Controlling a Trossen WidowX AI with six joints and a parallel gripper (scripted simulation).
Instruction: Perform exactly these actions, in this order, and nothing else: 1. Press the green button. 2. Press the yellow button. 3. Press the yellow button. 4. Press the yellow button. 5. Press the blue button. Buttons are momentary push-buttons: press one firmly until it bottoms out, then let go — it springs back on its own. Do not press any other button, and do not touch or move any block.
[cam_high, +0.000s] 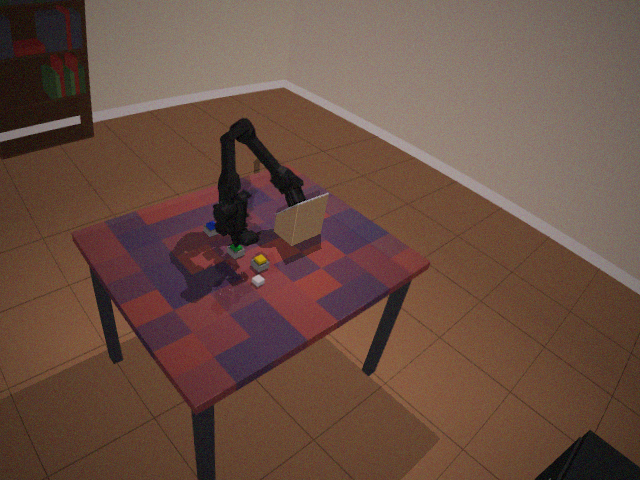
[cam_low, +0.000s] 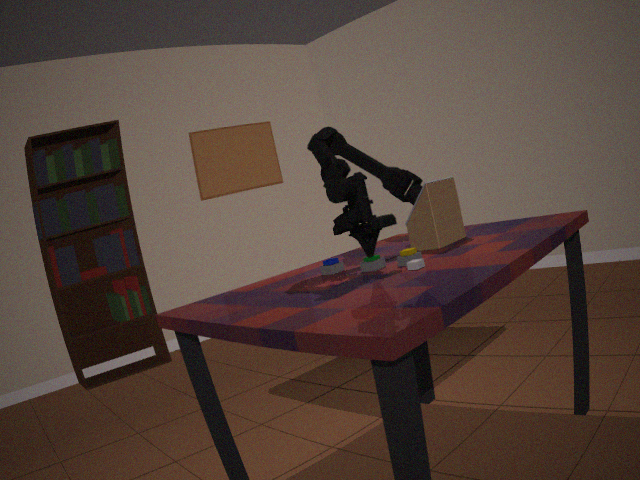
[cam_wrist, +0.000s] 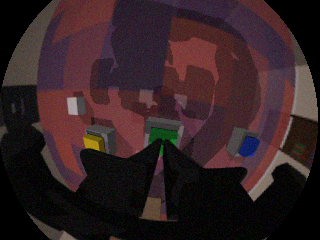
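Right now my gripper tip is 10 mm above the green button. From my gripper tip the other things lie so: blue button: 150 mm to the right, 20 mm ahead; then small white block: 170 mm to the left, 20 mm below, 10 mm ahead; then yellow button: 100 mm to the left, 40 mm behind.
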